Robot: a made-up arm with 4 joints.
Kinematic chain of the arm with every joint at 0, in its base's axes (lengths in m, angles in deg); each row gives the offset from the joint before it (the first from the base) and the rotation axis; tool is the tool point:
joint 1: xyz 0 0 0.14 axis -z
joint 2: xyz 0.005 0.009 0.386 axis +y
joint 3: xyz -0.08 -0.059 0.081 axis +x
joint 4: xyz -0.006 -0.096 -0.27 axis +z
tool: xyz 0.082 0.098 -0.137
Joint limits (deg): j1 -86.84..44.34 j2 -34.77..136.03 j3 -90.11..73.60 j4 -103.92..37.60
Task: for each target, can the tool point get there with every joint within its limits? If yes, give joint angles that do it. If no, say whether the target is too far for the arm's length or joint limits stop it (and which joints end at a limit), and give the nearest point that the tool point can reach.
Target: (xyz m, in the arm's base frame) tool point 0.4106 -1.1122 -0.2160
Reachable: no: too far | nearest point 0.1737 -0.4706 0.3312 | short by 0.876 m
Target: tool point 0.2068 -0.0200 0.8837
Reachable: no: joint limits stop it (at a limit: joint 1, joint 2, joint 4) | nearest point 0.2105 -0.1506 0.7914 | short by 0.160 m
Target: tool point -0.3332 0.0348 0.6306
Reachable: yes | joints -5.00 108.88 38.80 -91.98
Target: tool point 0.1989 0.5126 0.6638
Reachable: no: joint limits stop it (at a limit: joint 3, joint 4) | nearest point 0.1266 0.3264 0.6051 | short by 0.208 m
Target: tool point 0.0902 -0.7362 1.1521
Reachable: no: too far | nearest point 0.0555 -0.4533 0.8071 | short by 0.447 m
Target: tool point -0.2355 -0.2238 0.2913
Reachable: yes | joints 13.03 42.57 -8.57 -81.31
